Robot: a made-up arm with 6 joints. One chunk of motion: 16 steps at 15 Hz.
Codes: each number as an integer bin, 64 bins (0 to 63) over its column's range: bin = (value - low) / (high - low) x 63, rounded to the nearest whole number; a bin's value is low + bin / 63 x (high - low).
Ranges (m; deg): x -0.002..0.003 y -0.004..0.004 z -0.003..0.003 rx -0.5..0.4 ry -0.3..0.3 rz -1..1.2
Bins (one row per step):
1: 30 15 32 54 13 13
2: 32 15 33 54 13 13
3: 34 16 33 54 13 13
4: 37 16 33 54 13 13
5: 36 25 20 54 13 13
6: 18 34 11 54 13 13
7: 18 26 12 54 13 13
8: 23 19 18 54 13 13
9: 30 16 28 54 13 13
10: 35 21 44 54 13 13
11: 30 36 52 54 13 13
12: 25 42 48 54 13 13
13: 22 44 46 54 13 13
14: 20 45 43 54 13 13
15: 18 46 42 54 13 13
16: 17 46 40 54 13 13
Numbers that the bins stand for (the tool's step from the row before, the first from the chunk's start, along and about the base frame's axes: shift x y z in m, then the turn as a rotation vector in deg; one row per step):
1: 0.00038 -0.00210 0.00005 0.271 -0.176 -0.546
2: 0.00054 -0.00210 0.00014 0.271 -0.176 -0.546
3: 0.00070 -0.00197 0.00014 0.271 -0.176 -0.546
4: 0.00094 -0.00197 0.00014 0.271 -0.176 -0.546
5: 0.00086 -0.00083 -0.00110 0.271 -0.176 -0.546
6: -0.00057 0.00032 -0.00195 0.271 -0.176 -0.546
7: -0.00057 -0.00070 -0.00186 0.271 -0.176 -0.546
8: -0.00017 -0.00159 -0.00129 0.271 -0.176 -0.546
9: 0.00038 -0.00197 -0.00033 0.271 -0.176 -0.546
10: 0.00078 -0.00133 0.00119 0.271 -0.176 -0.546
11: 0.00038 0.00057 0.00195 0.271 -0.176 -0.546
12: -0.00002 0.00133 0.00157 0.271 -0.176 -0.546
13: -0.00025 0.00159 0.00138 0.271 -0.176 -0.546
14: -0.00041 0.00171 0.00110 0.271 -0.176 -0.546
15: -0.00057 0.00184 0.00100 0.271 -0.176 -0.546
16: -0.00065 0.00184 0.00081 0.271 -0.176 -0.546

